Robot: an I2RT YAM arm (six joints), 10 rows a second.
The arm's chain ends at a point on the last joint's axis. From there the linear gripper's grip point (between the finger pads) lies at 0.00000 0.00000 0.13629 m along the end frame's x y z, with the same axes.
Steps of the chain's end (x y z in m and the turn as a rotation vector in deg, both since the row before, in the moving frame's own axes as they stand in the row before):
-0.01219, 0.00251, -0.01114, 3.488, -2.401, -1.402
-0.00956, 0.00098, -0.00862, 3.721, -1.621, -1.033
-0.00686, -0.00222, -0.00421, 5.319, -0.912, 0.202
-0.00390, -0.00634, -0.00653, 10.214, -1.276, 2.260
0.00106, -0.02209, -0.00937, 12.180, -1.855, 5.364
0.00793, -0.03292, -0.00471, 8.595, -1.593, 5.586
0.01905, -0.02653, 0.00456, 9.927, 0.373, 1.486
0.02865, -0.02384, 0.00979, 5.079, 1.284, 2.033
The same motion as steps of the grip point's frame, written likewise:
-0.01800, -0.00571, -0.01151, 3.488, -2.401, -1.402
-0.01349, -0.00783, -0.00896, 3.721, -1.621, -1.033
-0.00900, -0.01486, -0.00481, 5.319, -0.912, 0.202
-0.00644, -0.03056, -0.00872, 10.214, -1.276, 2.260
-0.00196, -0.05100, -0.01251, 12.180, -1.855, 5.364
0.00516, -0.05344, -0.00629, 8.595, -1.593, 5.586
0.02024, -0.05001, 0.00252, 9.927, 0.373, 1.486
0.03191, -0.03585, 0.00922, 5.079, 1.284, 2.033

